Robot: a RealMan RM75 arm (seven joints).
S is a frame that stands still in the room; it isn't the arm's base.
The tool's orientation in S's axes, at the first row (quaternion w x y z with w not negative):
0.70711, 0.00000, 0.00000, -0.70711
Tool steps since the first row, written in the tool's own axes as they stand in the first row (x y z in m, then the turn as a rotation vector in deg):
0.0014, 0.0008, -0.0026, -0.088, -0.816, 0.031
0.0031, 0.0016, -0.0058, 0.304, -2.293, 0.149
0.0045, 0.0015, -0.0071, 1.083, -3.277, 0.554
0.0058, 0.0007, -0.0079, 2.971, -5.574, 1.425
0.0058, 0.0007, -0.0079, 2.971, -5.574, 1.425
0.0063, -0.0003, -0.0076, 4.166, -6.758, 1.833
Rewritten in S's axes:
0.0008, -0.0014, -0.0026, -0.816, 0.088, 0.031
0.0016, -0.0031, -0.0058, -2.293, -0.304, 0.149
0.0015, -0.0045, -0.0071, -3.277, -1.083, 0.554
0.0007, -0.0058, -0.0079, -5.574, -2.971, 1.425
0.0007, -0.0058, -0.0079, -5.574, -2.971, 1.425
-0.0003, -0.0063, -0.0076, -6.758, -4.166, 1.833

